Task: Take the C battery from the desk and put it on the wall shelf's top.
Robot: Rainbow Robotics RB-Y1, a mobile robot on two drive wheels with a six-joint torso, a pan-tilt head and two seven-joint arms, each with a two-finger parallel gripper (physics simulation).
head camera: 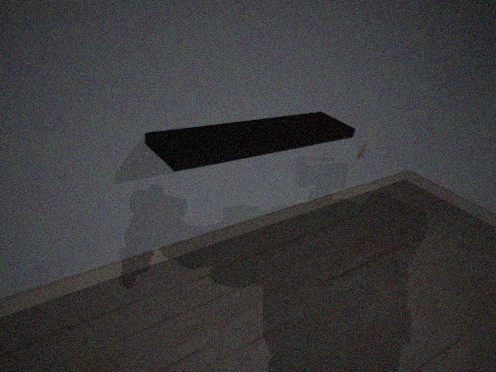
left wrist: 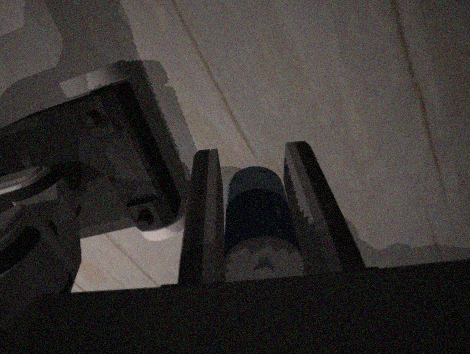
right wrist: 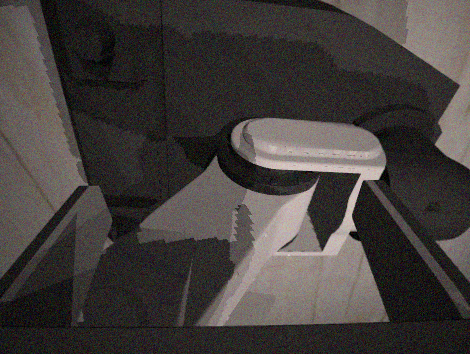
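Pixels of known places: left gripper, fingertip midpoint: [left wrist: 252,163]; right gripper, fingertip midpoint: [right wrist: 231,200]; robot's base, origin of the base link: [left wrist: 143,145].
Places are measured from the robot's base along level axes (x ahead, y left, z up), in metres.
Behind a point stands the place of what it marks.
Observation:
The C battery [left wrist: 259,215] @(x 0.441, y 0.231, z 0.886 m), a dark blue cylinder with a lighter blue far end and a grey near end, is between the fingers of my left gripper [left wrist: 252,163] @(x 0.441, y 0.239, z 0.862 m), which is shut on it. The wooden floor shows below it in the left wrist view. My right gripper [right wrist: 231,200] @(x -0.147, y -0.201, z 0.518 m) is wide open, with no object between its fingertips; parts of my own body show beyond them. The wall shelf [head camera: 250,140] @(x 1.523, y -0.792, z 0.751 m) is a black board on the grey wall, in the middle of the head view. Neither gripper shows in the head view. The desk does not show in these views.
The grey wall [head camera: 240,60] @(x 1.727, y -0.776, z 1.048 m) meets the wooden floor [head camera: 210,320] @(x 1.200, y -0.587, z 0.001 m) along a pale skirting board [head camera: 75,284] @(x 1.527, y -0.045, z 0.044 m), with a room corner at the right. Shadows fall on wall and floor. My dark base [left wrist: 100,145] @(x -0.035, y 0.092, z 0.191 m) is at the left in the left wrist view.

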